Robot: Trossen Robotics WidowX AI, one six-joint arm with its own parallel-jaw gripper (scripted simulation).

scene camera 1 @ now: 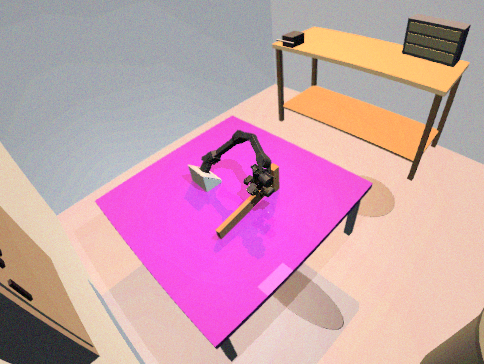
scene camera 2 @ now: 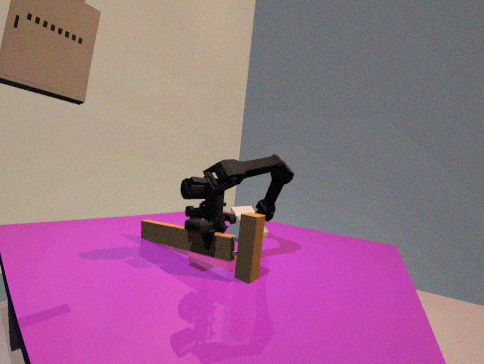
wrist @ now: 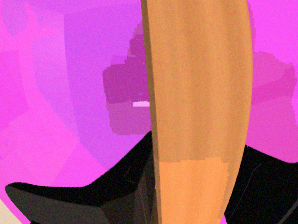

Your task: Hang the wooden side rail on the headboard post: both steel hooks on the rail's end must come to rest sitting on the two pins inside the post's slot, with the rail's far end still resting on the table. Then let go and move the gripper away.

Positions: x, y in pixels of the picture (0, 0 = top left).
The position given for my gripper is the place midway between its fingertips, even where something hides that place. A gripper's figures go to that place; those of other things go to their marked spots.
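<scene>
My gripper (scene camera 2: 210, 248) is 67 cm from the lens. As for the wooden side rail (scene camera 2: 222, 246), it is 62 cm from the lens.
</scene>
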